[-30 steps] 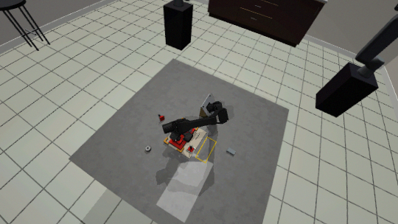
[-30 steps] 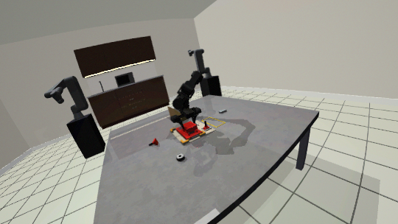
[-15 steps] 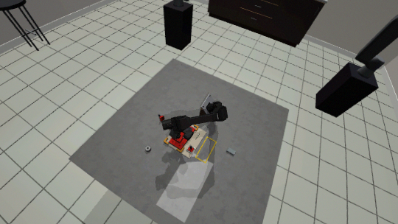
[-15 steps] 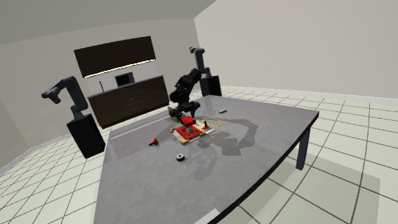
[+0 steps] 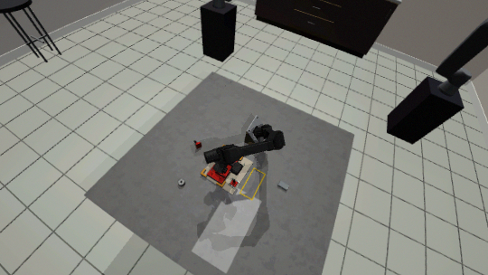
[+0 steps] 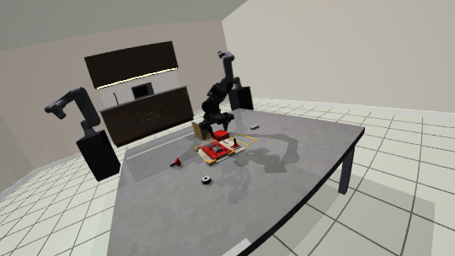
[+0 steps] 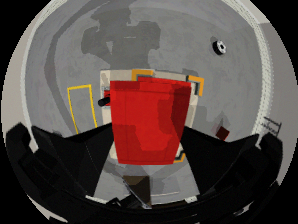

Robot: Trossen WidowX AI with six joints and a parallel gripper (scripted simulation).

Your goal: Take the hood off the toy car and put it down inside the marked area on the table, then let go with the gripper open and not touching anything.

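My gripper tip is now 70 mm to the right of the black peg, 70 mm above it and 20 mm short of it. Also, from my gripper tip: red hood: 10 mm above; dark wheel: 190 mm to the right, 170 mm ahead, 90 mm below.
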